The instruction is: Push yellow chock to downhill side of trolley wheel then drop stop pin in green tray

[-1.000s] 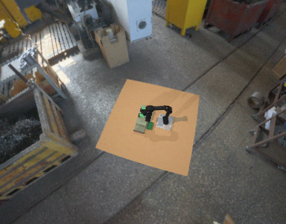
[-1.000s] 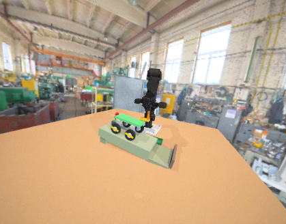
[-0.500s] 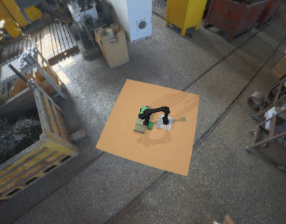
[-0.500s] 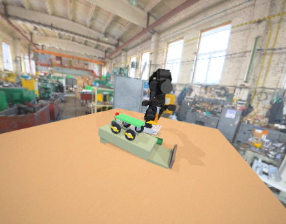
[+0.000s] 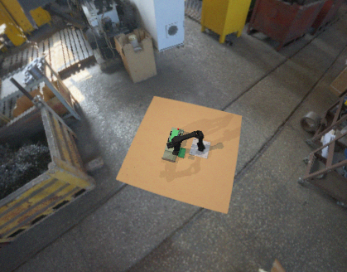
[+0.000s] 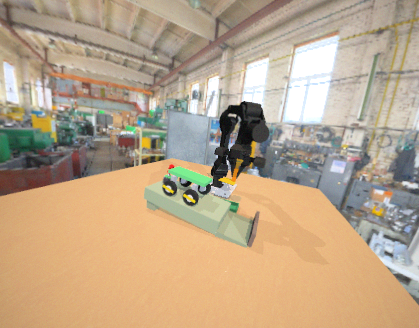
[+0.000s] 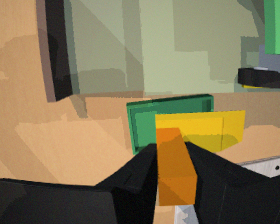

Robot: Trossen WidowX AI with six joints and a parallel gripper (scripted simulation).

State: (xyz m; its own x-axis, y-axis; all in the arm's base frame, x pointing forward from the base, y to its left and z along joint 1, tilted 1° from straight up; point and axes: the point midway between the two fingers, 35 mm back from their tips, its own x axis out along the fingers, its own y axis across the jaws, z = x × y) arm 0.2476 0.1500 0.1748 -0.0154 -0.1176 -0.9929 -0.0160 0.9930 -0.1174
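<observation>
My gripper tip is 25 cm to the left of the stop pin, 7 cm short of it and 2 cm above it. Round my gripper tip: yellow chock: 2 cm to the right, 1 cm below; trolley: 15 cm to the right, 9 cm ahead, 4 cm below; green tray: 16 cm below, 4 cm behind, 3 cm to the right.
</observation>
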